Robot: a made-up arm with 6 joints. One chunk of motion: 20 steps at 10 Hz.
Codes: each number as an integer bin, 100 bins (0 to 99) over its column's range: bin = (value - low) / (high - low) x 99, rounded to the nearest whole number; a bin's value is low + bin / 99 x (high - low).
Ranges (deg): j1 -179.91..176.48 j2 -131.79..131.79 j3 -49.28..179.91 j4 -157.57..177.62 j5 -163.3..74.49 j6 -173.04..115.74
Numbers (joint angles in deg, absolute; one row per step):
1: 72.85 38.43 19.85 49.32 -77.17 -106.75
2: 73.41 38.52 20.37 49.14 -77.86 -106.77
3: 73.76 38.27 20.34 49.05 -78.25 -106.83
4: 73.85 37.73 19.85 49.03 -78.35 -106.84
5: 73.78 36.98 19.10 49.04 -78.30 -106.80
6: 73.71 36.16 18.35 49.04 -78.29 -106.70
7: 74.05 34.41 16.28 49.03 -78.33 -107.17
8: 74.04 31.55 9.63 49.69 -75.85 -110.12
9: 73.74 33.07 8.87 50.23 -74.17 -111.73
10: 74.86 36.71 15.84 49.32 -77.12 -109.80
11: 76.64 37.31 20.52 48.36 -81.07 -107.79
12: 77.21 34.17 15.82 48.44 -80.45 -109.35
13: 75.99 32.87 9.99 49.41 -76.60 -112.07
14: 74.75 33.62 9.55 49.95 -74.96 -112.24
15: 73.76 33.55 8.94 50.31 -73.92 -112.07
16: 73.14 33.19 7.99 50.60 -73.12 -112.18
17: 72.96 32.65 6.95 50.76 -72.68 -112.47
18: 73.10 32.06 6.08 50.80 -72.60 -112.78
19: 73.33 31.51 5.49 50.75 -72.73 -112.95
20: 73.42 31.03 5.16 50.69 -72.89 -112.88
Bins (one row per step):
1: 70 64 30 61 36 23
2: 70 64 30 61 36 23
3: 70 64 30 61 35 23
4: 70 64 30 61 35 23
5: 70 63 30 61 35 23
6: 70 63 29 61 35 23
7: 71 62 28 61 35 23
8: 71 61 25 61 36 22
9: 70 62 25 61 37 21
10: 71 63 28 61 36 22
11: 71 64 30 61 34 22
12: 71 62 28 61 34 22
13: 71 62 26 61 36 21
14: 71 62 25 61 37 21
15: 70 62 25 61 37 21
16: 70 62 25 61 38 21
17: 70 62 24 62 38 21
18: 70 62 24 62 38 21
19: 70 61 24 62 38 21
20: 70 61 24 62 38 21

